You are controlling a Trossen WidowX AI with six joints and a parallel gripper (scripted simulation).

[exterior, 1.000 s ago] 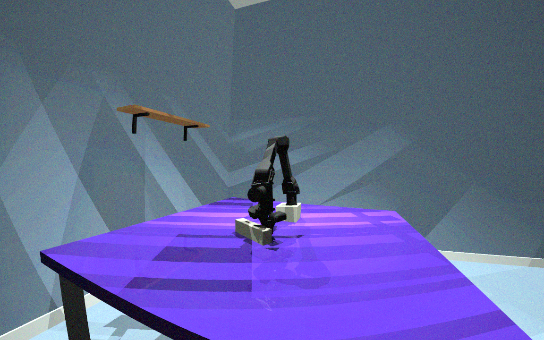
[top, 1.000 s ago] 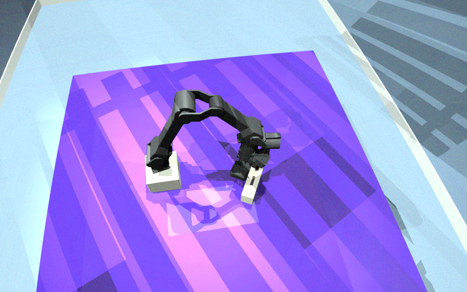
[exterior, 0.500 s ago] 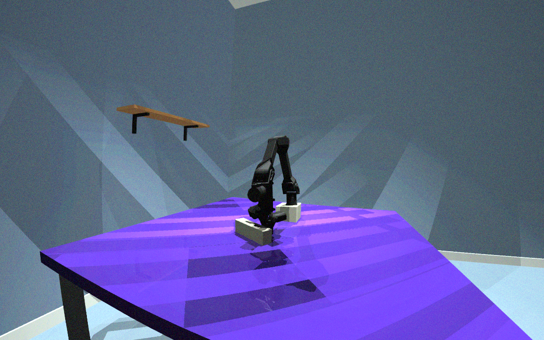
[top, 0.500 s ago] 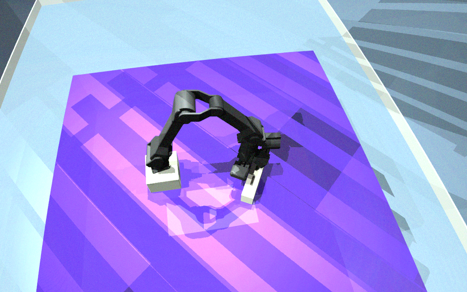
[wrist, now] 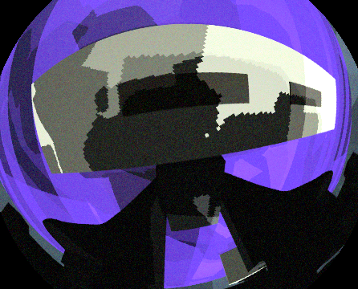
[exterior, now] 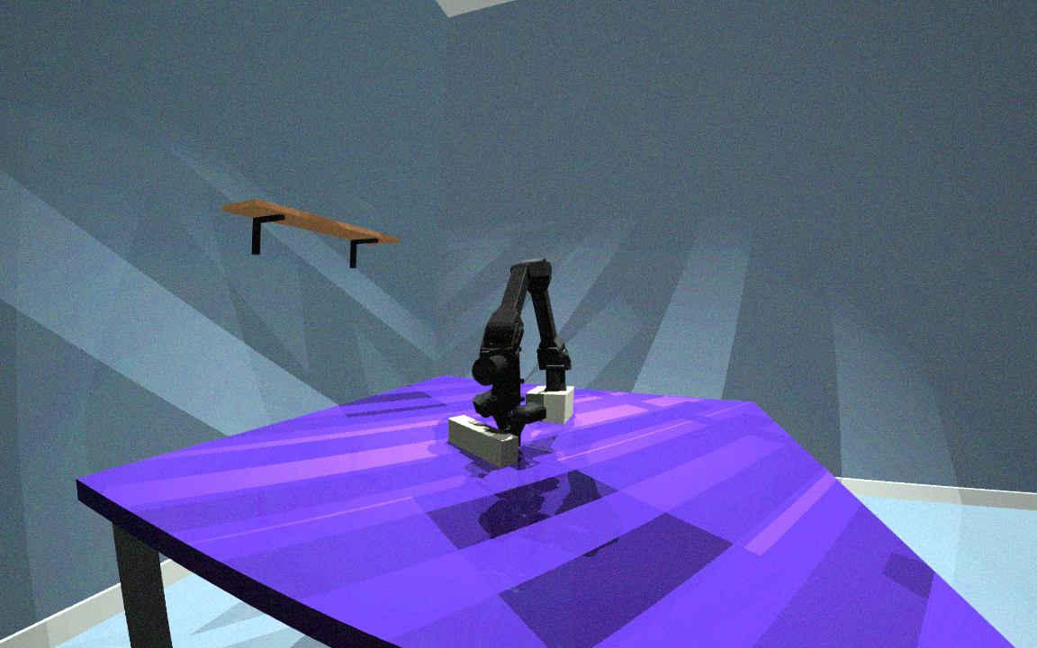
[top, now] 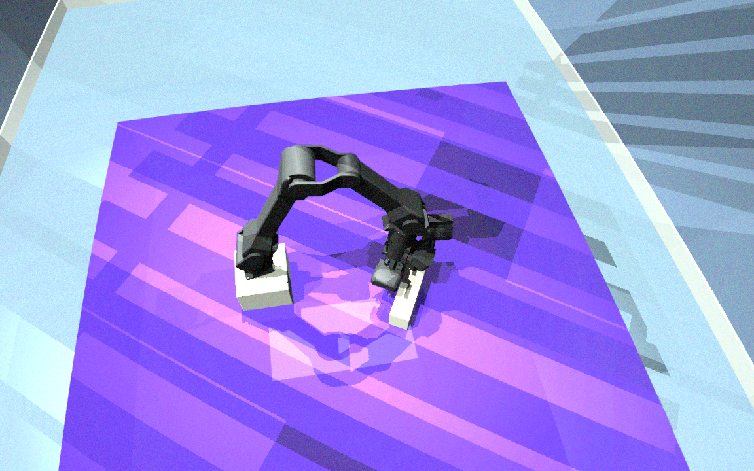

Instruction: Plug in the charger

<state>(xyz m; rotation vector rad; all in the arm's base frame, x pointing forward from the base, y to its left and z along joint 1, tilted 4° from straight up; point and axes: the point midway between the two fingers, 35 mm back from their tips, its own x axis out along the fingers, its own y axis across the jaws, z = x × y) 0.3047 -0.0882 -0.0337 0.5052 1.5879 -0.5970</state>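
The dark charger lies 1 cm ahead of my gripper tip, 1 cm to the right of it and 1 cm above it.
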